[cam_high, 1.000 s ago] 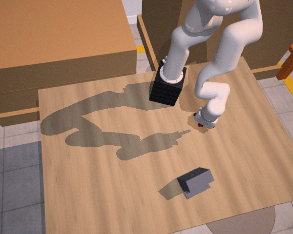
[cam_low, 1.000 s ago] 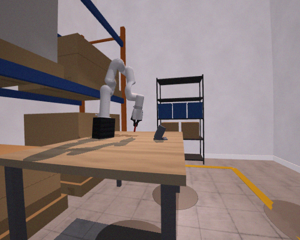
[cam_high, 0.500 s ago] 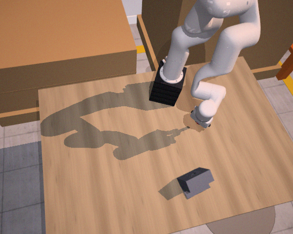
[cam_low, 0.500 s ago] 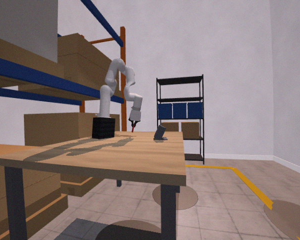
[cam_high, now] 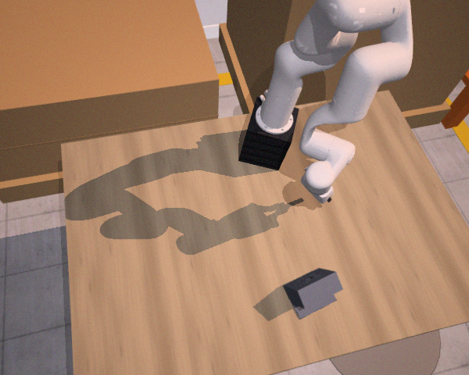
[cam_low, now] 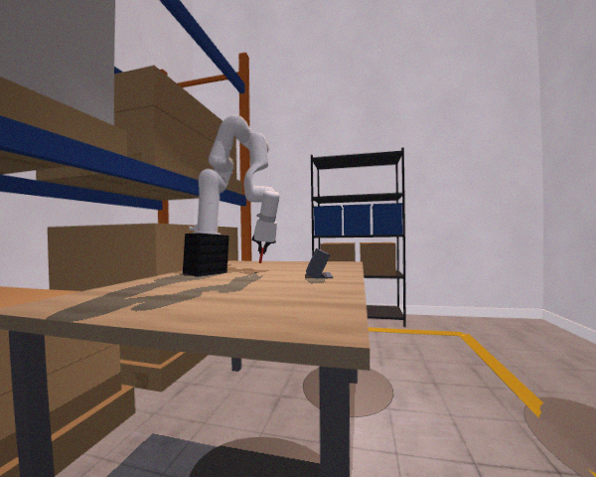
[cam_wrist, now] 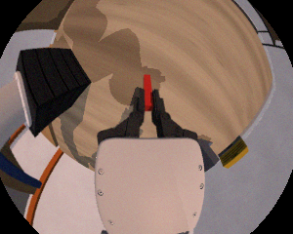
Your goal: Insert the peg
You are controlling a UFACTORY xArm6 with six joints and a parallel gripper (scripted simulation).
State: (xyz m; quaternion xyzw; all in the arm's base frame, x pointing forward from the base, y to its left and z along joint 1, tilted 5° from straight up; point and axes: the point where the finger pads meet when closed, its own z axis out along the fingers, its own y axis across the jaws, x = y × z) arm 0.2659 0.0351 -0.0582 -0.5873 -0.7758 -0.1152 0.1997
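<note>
My hand is 3 cm above the red peg, 1 cm to the right of it and 1 cm past it.
</note>
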